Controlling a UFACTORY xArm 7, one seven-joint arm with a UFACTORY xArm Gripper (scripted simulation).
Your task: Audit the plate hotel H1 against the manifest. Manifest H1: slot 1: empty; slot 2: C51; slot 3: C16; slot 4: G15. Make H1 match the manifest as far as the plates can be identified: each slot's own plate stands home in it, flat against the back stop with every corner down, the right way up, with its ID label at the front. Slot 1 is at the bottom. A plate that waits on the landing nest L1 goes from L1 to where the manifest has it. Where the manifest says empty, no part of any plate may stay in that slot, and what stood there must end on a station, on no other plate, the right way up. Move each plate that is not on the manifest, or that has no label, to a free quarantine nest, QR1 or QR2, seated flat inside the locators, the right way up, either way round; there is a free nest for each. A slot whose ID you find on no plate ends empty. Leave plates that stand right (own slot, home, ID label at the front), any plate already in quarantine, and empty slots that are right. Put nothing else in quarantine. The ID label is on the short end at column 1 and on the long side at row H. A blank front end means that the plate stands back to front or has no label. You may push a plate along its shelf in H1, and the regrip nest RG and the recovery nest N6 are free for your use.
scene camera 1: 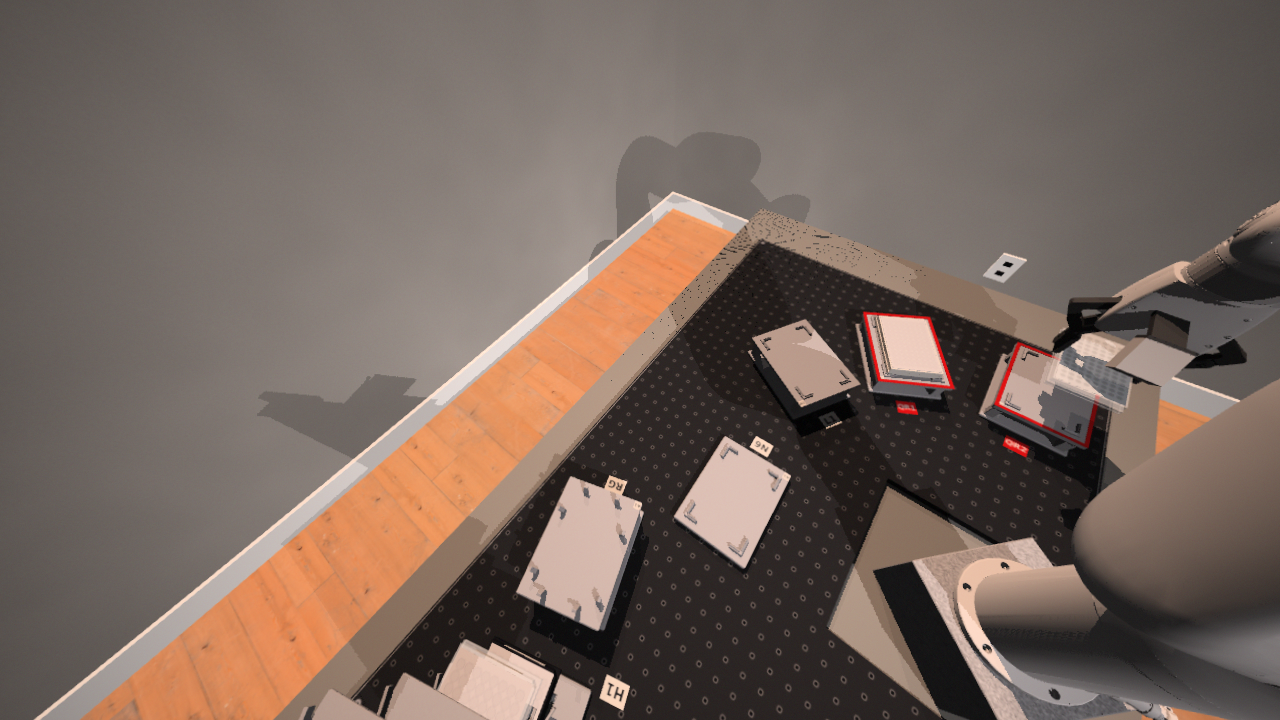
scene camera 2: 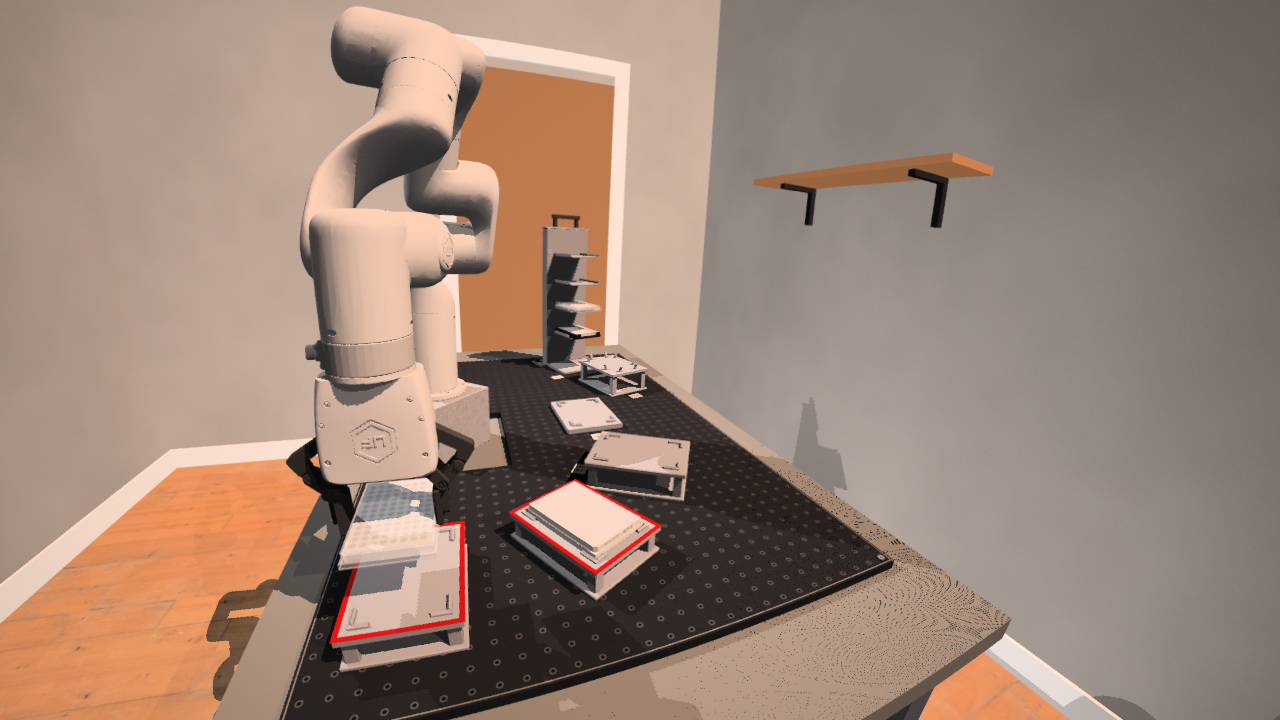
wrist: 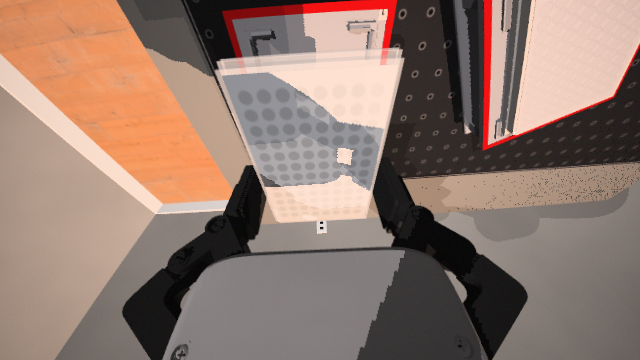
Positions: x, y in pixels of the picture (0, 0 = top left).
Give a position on a white well plate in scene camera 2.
594, 524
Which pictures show my gripper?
Scene camera 1, scene camera 2 and the wrist view: all of them.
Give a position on a white well plate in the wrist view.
557, 64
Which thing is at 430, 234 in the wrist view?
My gripper.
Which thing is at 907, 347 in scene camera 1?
A white well plate.
